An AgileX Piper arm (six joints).
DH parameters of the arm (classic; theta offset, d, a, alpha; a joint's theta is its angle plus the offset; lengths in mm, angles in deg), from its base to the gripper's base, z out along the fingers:
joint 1: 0 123 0 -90
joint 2: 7.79 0 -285 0
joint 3: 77.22 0 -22 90
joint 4: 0 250.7 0 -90
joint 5: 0 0 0 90
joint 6: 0 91 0 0
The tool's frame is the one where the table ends.
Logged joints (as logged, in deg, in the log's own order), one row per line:
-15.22 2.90 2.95 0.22 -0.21 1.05
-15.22 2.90 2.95 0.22 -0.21 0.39
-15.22 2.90 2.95 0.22 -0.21 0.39
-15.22 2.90 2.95 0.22 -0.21 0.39
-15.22 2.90 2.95 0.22 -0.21 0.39
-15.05 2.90 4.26 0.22 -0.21 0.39
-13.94 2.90 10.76 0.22 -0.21 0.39
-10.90 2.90 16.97 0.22 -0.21 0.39
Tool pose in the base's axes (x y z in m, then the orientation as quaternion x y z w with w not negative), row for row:
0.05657 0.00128 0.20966 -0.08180 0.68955 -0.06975 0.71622
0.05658 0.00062 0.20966 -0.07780 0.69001 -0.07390 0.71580
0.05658 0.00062 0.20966 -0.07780 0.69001 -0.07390 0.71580
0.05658 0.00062 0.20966 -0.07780 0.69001 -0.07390 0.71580
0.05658 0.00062 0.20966 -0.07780 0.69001 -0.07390 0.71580
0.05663 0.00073 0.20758 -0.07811 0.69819 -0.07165 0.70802
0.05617 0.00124 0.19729 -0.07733 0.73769 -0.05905 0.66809
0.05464 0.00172 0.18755 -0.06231 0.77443 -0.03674 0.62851
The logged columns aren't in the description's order. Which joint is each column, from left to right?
Columns, left to right: joint 6, joint 4, joint 5, joint 2, joint 3, joint 1.
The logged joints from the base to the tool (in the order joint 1, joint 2, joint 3, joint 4, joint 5, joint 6), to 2 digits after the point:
1.05 0.22 -0.21 2.90 2.95 -15.22
0.39 0.22 -0.21 2.90 2.95 -15.22
0.39 0.22 -0.21 2.90 2.95 -15.22
0.39 0.22 -0.21 2.90 2.95 -15.22
0.39 0.22 -0.21 2.90 2.95 -15.22
0.39 0.22 -0.21 2.90 4.26 -15.05
0.39 0.22 -0.21 2.90 10.76 -13.94
0.39 0.22 -0.21 2.90 16.97 -10.90

